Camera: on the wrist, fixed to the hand. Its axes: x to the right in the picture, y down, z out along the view.
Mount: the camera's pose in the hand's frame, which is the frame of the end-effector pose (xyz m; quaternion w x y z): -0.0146 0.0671 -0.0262 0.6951 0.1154 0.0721 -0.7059
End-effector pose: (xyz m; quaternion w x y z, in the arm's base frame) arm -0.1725 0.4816 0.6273 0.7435 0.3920 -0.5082 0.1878
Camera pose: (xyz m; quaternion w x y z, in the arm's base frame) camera -0.2081 0.5454 0.6358 0.6408 0.7035 -0.0013 -0.3074
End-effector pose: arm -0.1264 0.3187 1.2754 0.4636 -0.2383 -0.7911 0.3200
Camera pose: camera -0.0911 0.3621 1.2277 0.6327 0.4232 -0.6478 -0.0307
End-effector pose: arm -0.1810 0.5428 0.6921 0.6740 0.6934 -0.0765 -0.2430
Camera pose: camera -0.1673 0.5673 0.7600 0.2225 0.6313 0.4569 -0.5859
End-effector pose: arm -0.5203 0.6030 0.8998 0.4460 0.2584 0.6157 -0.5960
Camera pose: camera -0.4628 0.6419 0.8757 0.1849 0.1606 -0.5738 0.7815
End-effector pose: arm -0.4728 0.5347 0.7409 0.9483 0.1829 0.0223 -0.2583
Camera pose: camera -0.4506 0.6048 0.7410 0.4541 0.2395 0.1832 -0.8384
